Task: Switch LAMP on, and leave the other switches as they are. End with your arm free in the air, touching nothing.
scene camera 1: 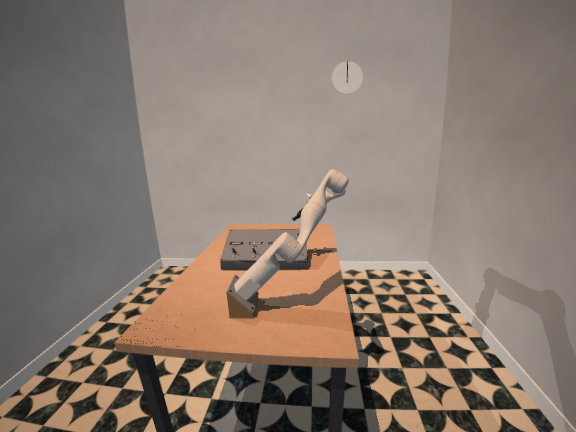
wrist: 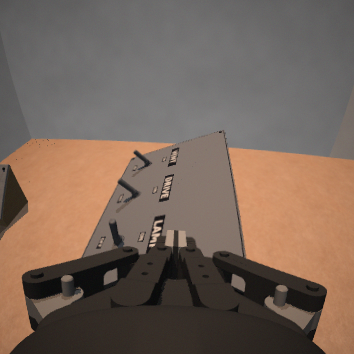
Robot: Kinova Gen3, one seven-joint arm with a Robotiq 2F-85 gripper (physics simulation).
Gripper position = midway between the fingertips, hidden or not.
In view: my gripper (wrist: 175, 241) and a grey switch panel (scene camera 1: 243, 257).
The grey switch panel is seen too in the wrist view (wrist: 189, 186).
